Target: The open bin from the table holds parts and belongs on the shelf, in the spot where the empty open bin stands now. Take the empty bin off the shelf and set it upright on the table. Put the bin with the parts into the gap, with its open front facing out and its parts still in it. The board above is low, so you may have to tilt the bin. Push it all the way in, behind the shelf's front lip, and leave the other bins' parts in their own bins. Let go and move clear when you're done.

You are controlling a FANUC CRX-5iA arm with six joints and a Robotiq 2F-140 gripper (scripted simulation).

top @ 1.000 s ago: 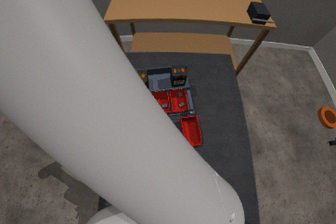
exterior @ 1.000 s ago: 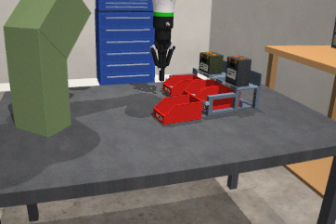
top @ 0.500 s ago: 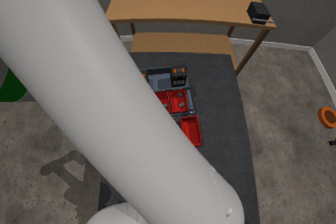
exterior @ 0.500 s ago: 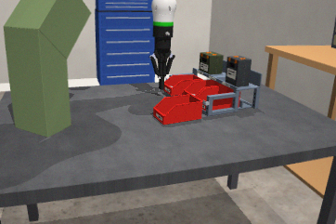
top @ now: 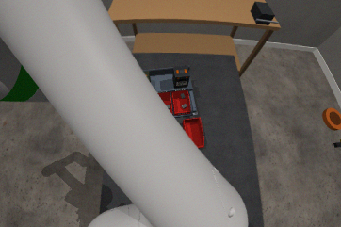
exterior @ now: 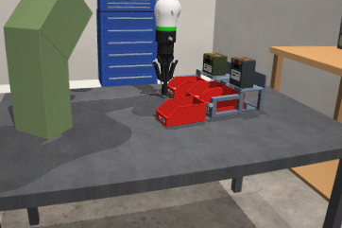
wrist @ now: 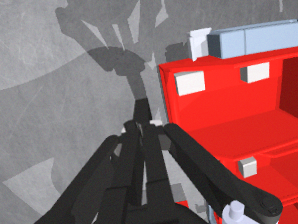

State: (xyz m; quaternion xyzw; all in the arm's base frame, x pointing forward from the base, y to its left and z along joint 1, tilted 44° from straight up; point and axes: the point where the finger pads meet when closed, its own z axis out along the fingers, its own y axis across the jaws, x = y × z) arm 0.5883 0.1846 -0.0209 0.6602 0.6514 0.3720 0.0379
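Right now my hand is 14 cm short of the part, 4 cm to the right of it and 3 cm above it. Round my hand: grey shelf: 22 cm ahead, 8 cm to the right, 2 cm above; dark box: 30 cm ahead, 19 cm to the right, 11 cm above.
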